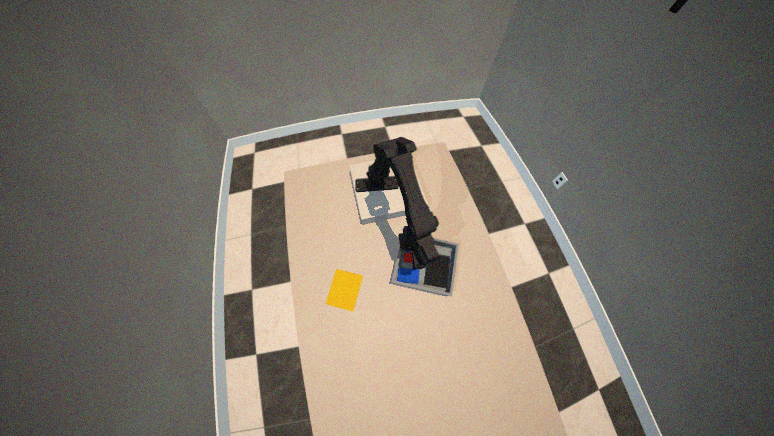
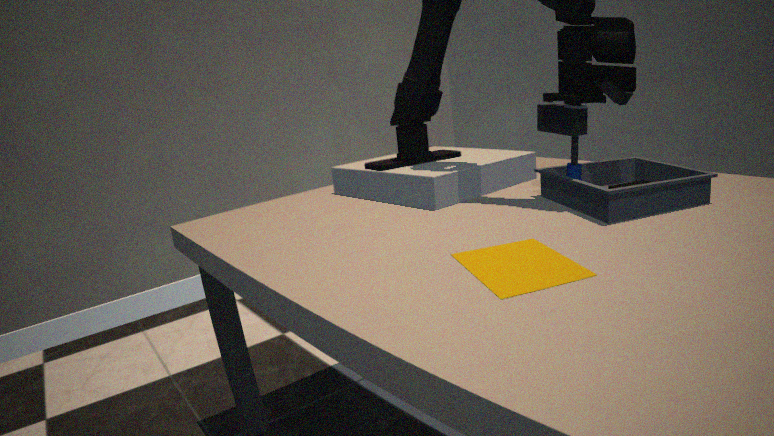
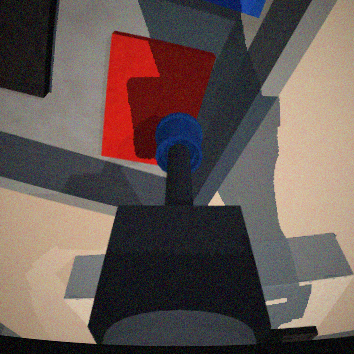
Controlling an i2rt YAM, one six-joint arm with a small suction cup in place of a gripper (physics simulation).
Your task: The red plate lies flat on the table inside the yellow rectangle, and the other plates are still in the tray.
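Places are measured from the arm's base along level axes (x right, y ahead, z up), in centimetres.
Pixels of known places: hand, tool point: (image 3: pixel 178 133); arm's base, link origin: (image 1: pixel 376 184) (image 2: pixel 414 161).
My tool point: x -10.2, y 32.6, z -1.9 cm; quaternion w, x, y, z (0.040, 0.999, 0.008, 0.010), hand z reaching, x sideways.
Note:
Ahead of a thing's pixels: the offset from my tool point to its top centre. "pt": to the spot under its first point.
The red plate @(dz -2.6, dx -1.8, dy +0.3 cm) (image 1: pixel 407 257) (image 3: pixel 123 88) lies flat in the grey tray @(dz +1.2, dx -6.7, dy +6.5 cm) (image 1: pixel 454 266) (image 2: pixel 622 203) (image 3: pixel 53 165), in the corner nearest the arm's base. My suction cup (image 2: pixel 574 171) (image 3: pixel 179 135), blue on a dark stem, hangs at about the tray's rim height over the red plate's near right part. Its shadow falls on the plate just beside it. It holds nothing. The yellow rectangle @(pt dz -3.8, dx +27.4, dy +13.6 cm) (image 1: pixel 345 290) (image 2: pixel 522 267) is on the table to the tray's left, with nothing on it.
A blue plate @(dz -2.5, dx +1.0, dy +10.3 cm) (image 1: pixel 409 275) (image 3: pixel 242 5) and a black plate @(dz -2.5, dx -11.6, dy +9.4 cm) (image 1: pixel 437 271) (image 3: pixel 24 46) also lie in the tray. The arm stands on a pale grey block (image 1: pixel 373 208) (image 2: pixel 433 184) behind the tray. The tray walls rise around the cup.

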